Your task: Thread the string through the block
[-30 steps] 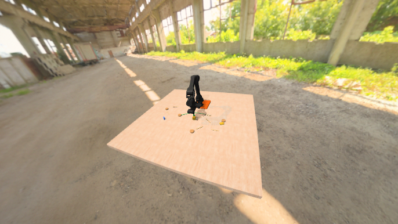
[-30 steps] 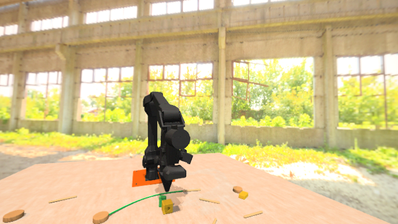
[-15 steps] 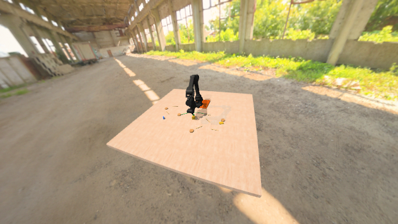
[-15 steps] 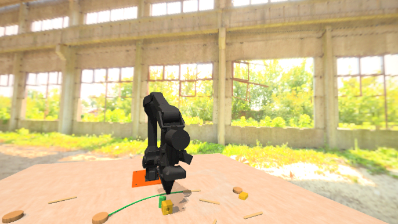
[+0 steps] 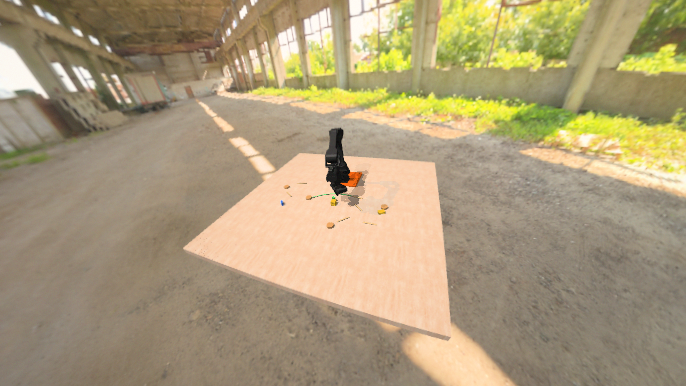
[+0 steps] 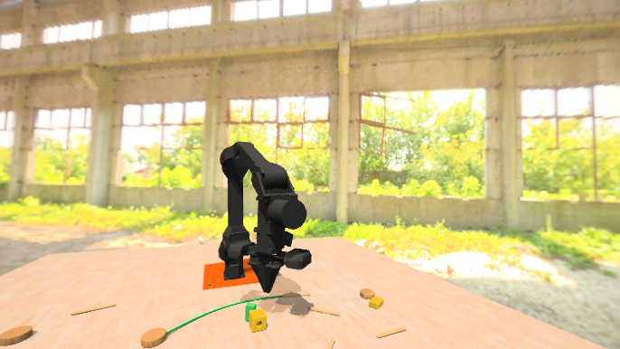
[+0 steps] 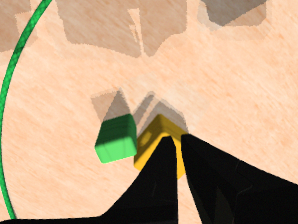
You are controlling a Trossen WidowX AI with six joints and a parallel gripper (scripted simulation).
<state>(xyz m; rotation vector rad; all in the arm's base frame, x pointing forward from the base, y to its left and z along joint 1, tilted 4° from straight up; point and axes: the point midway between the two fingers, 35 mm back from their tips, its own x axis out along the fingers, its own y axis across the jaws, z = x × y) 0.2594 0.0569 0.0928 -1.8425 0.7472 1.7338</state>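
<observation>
Now: gripper tip 4 cm above the small green block, 3 cm to the left of it and 1 cm past it. The rest, counted from my gripper tip: small blue piece (36 cm to the right, 11 cm ahead, 5 cm below); then thin wooden stick (9 cm behind, 8 cm to the left, 6 cm below).
</observation>
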